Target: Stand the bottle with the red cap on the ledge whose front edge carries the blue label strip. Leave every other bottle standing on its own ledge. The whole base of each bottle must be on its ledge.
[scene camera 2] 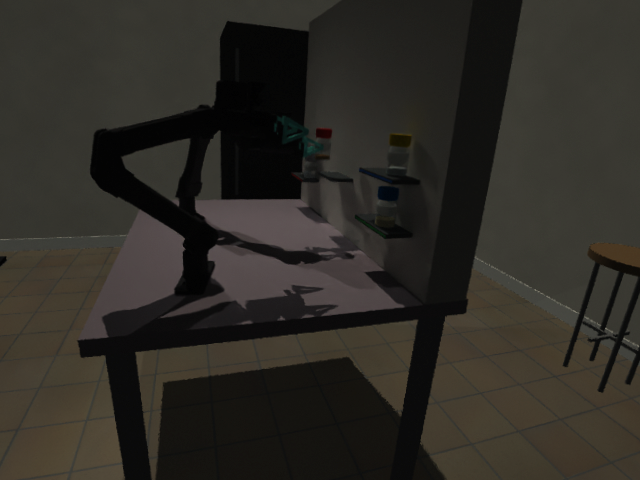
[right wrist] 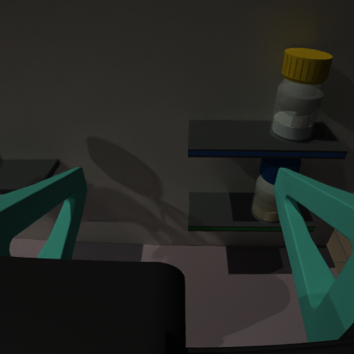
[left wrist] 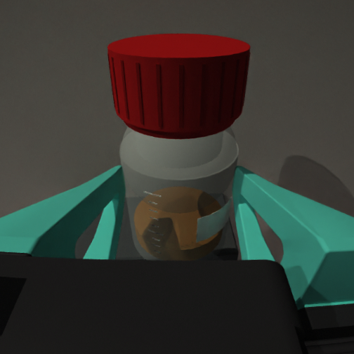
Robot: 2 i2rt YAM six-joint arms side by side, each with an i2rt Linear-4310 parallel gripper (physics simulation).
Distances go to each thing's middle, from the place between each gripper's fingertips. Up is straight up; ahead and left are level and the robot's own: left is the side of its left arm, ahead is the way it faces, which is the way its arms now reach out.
Labels:
Right now my right hand is 210 mm short of the yellow-capped bottle (right wrist: 299, 95), 150 mm to the left of it and 40 mm above it. Also, from my right hand: green-strip ledge (right wrist: 233, 209): 240 mm below, 210 mm ahead, 110 mm to the right; then red-capped bottle (left wrist: 178, 93): 260 mm to the left, 160 mm ahead, 50 mm below.
The red-capped bottle is 10 mm ahead of my left hand and 10 mm above it. The rest, counted from my left hand: green-strip ledge 370 mm to the right, 180 mm below, 60 mm ahead; yellow-capped bottle 410 mm to the right, 60 mm ahead, 20 mm above.

